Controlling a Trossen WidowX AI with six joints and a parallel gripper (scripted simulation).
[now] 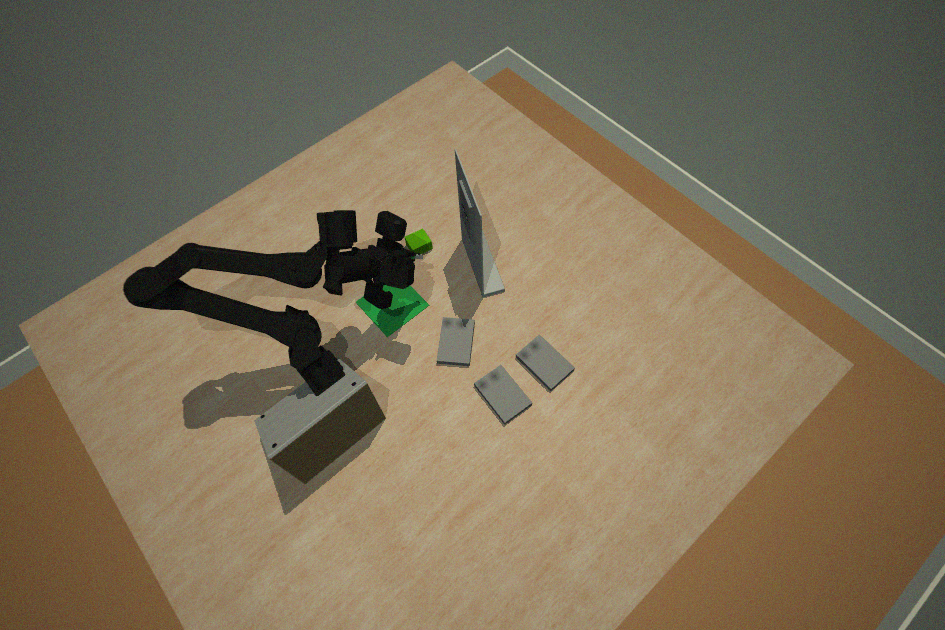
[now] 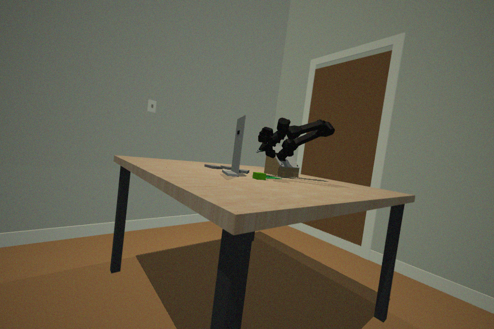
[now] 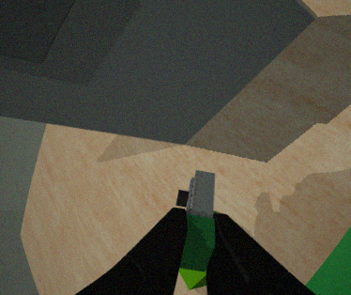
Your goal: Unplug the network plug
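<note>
The green marked square lies 14 cm below my gripper tip, 7 cm behind it and 2 cm to the left of it. From my gripper tip the other things lie so: network plug (right at my gripper tip); then upright grey panel (13 cm ahead, 4 cm to the right, 1 cm below).
</note>
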